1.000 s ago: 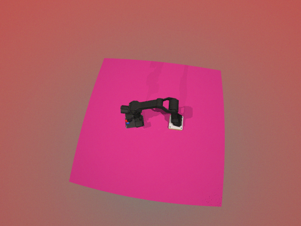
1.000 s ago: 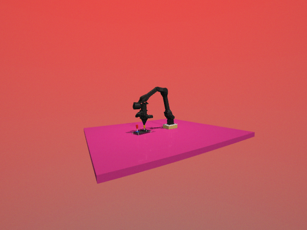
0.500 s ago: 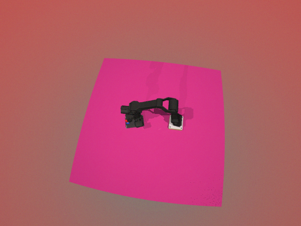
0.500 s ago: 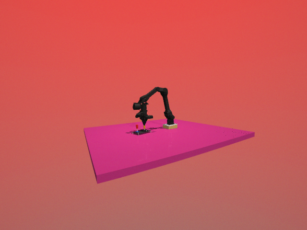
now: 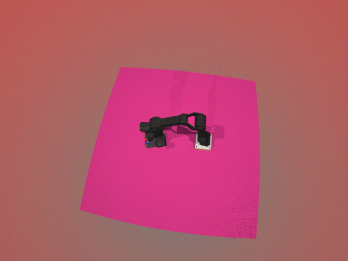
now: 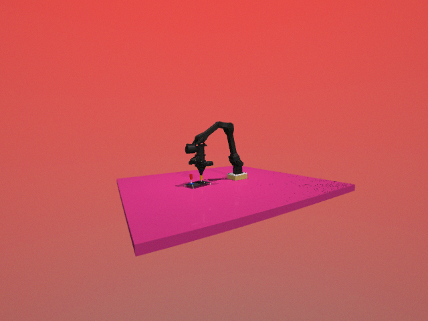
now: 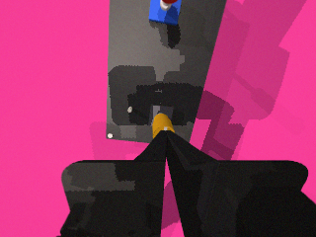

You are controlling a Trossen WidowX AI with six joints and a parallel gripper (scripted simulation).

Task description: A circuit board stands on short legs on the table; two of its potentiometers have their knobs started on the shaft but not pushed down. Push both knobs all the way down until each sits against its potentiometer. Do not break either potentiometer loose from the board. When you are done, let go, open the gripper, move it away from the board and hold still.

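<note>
My gripper tip is 1 cm above the orange knob. Also, from my gripper tip: red knob 8 cm ahead, 5 cm to the left, 1 cm above.
</note>
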